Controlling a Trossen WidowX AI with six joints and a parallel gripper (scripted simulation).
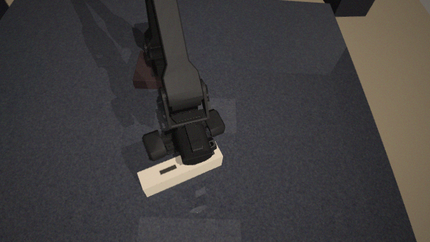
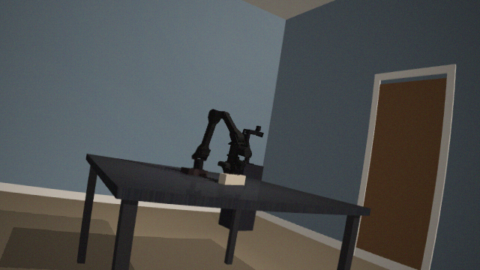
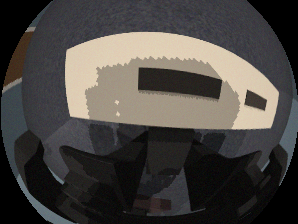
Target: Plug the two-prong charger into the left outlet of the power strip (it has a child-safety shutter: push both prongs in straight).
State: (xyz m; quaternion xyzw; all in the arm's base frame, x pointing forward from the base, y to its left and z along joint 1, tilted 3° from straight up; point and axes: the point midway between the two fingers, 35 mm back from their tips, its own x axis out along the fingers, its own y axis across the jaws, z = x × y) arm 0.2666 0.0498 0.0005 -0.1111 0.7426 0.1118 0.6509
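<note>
The two-prong charger lies 2 cm ahead of my gripper tip, 1 cm to the left of it and 1 cm above it.
</note>
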